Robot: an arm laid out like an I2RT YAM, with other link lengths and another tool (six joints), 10 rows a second.
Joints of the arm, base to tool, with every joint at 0 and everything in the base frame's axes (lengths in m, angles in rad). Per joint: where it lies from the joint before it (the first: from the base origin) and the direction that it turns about. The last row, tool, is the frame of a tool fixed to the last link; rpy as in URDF.
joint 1: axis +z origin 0 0 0.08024
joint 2: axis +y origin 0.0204 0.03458 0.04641
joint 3: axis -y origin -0.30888 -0.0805 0
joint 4: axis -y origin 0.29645 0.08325 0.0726
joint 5: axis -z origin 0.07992 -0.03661 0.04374
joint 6: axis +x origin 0.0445 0 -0.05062
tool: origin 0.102 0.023 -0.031 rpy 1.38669 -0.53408 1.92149
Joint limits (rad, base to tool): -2.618..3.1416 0..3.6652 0..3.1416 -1.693..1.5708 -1.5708..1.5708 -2.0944..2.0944
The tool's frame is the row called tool.
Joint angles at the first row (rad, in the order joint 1, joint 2, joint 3, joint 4, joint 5, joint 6):
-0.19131, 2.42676, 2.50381, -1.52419, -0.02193, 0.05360
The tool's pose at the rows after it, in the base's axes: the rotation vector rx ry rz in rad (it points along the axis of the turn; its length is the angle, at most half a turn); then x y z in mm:
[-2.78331, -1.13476, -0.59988, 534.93, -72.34, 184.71]
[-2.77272, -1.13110, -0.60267, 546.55, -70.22, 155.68]
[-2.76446, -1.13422, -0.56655, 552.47, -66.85, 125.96]
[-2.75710, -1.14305, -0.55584, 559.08, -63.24, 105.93]
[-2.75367, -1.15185, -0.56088, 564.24, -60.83, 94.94]
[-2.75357, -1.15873, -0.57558, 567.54, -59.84, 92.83]
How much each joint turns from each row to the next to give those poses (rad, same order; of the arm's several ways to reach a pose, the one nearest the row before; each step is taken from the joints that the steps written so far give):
0.00077, 0.01484, -0.01227, 0.01949, -0.01107, 0.00382
0.00495, 0.03095, -0.04339, 0.07168, -0.00992, 0.00381
0.00839, 0.04008, -0.02705, 0.04194, 0.00191, 0.00076
0.00840, 0.03583, -0.00082, 0.02940, 0.00000, 0.00000
0.00573, 0.01946, 0.00004, 0.02363, 0.00000, 0.00001
0.00265, 0.00340, -0.00007, 0.01453, 0.00001, -0.00002

